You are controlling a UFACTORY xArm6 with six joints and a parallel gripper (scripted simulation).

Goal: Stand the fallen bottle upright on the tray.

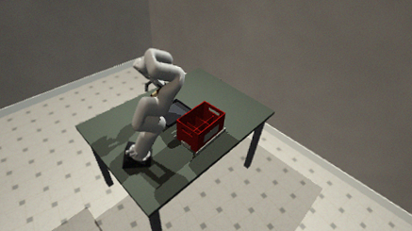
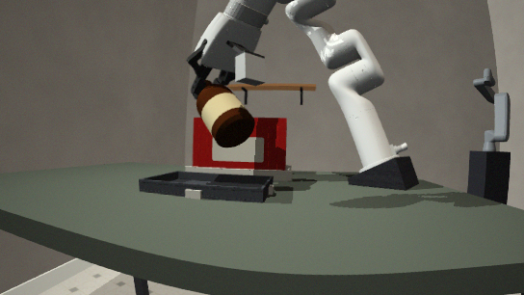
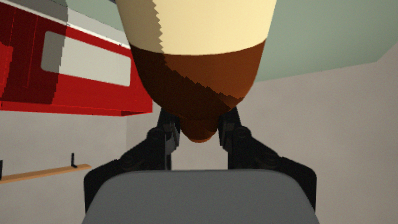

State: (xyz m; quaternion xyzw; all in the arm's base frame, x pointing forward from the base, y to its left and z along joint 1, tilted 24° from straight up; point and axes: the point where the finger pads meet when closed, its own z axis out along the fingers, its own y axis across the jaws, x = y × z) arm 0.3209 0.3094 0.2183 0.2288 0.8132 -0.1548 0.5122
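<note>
Right now the brown bottle is 40 mm below my hand, 30 mm behind it and 20 mm to the left of it. Round my hand: dark tray: 190 mm below, 50 mm to the right, 10 mm ahead; then crate: 350 mm to the right, 120 mm below, 20 mm ahead.
</note>
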